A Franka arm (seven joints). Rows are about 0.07 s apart.
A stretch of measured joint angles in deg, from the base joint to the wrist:
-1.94 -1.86 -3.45 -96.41 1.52 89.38 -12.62
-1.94 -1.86 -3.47 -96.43 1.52 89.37 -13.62
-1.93 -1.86 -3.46 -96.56 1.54 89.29 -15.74
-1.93 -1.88 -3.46 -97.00 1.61 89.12 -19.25
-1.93 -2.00 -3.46 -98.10 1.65 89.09 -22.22
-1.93 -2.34 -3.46 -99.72 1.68 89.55 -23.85
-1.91 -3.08 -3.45 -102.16 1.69 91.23 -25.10
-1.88 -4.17 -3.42 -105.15 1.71 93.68 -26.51
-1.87 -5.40 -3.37 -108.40 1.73 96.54 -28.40
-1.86 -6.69 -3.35 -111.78 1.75 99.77 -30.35
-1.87 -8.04 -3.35 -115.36 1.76 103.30 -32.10
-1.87 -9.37 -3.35 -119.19 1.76 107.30 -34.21
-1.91 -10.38 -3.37 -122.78 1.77 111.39 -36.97
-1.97 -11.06 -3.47 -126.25 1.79 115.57 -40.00
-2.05 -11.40 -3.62 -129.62 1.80 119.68 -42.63
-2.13 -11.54 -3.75 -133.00 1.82 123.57 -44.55
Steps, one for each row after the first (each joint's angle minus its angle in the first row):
0.00 0.00 -0.02 -0.02 0.00 -0.01 -1.00
0.01 0.00 -0.01 -0.15 0.02 -0.09 -3.12
0.01 -0.02 -0.01 -0.59 0.09 -0.26 -6.63
0.01 -0.14 -0.01 -1.69 0.13 -0.29 -9.60
0.01 -0.48 -0.01 -3.31 0.16 0.17 -11.23
0.03 -1.22 0.00 -5.75 0.17 1.85 -12.48
0.06 -2.31 0.03 -8.74 0.19 4.30 -13.89
0.07 -3.54 0.08 -11.99 0.21 7.16 -15.78
0.08 -4.83 0.10 -15.37 0.23 10.39 -17.73
0.07 -6.18 0.10 -18.95 0.24 13.92 -19.48
0.07 -7.51 0.10 -22.78 0.24 17.92 -21.59
0.03 -8.52 0.08 -26.37 0.25 22.01 -24.35
-0.03 -9.20 -0.02 -29.84 0.27 26.19 -27.38
-0.11 -9.54 -0.17 -33.21 0.28 30.30 -30.01
-0.19 -9.68 -0.30 -36.59 0.30 34.19 -31.93

